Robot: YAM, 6 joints.
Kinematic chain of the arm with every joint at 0, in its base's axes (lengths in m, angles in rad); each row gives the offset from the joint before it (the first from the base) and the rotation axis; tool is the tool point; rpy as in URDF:
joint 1: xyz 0 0 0.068 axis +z
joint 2: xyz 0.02 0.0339 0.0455 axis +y
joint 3: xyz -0.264 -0.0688 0 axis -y
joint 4: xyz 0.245 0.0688 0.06 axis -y
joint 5: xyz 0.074 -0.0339 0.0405 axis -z
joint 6: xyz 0.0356 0 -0.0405 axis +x
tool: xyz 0 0 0 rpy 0 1.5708 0
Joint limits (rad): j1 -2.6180..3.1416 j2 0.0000..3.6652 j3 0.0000..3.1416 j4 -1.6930..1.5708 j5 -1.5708..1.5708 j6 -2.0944..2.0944
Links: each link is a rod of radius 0.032 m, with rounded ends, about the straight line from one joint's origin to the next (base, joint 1, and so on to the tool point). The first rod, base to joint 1, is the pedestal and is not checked.
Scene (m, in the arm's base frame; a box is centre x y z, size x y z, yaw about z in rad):
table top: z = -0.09
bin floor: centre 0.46 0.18 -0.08 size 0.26 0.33 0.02 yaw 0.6
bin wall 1: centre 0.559 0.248 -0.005 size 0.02 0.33 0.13 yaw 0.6
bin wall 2: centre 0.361 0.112 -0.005 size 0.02 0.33 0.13 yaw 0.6
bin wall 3: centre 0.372 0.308 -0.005 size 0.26 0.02 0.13 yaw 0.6
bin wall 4: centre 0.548 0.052 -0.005 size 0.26 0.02 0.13 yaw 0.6
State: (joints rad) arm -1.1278 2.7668 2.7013 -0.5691 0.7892 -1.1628
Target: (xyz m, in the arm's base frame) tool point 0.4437 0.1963 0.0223
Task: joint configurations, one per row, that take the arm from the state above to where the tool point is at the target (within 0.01 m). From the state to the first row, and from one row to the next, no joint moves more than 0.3 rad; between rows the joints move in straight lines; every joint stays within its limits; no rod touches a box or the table.
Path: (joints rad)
1: -0.8623 2.7140 2.5973 -0.6553 0.7781 -1.1628
2: -0.5968 2.6613 2.4933 -0.7414 0.7669 -1.1628
3: -0.3314 2.6085 2.3892 -0.8276 0.7558 -1.1628
4: -0.0659 2.5558 2.2852 -0.9138 0.7446 -1.1628
5: 0.1996 2.5030 2.1812 -1.0000 0.7335 -1.1628
6: 0.4651 2.4503 2.0772 -1.0861 0.7223 -1.1628
7: 0.4643 2.7155 2.0695 -0.9993 0.7094 -1.1628

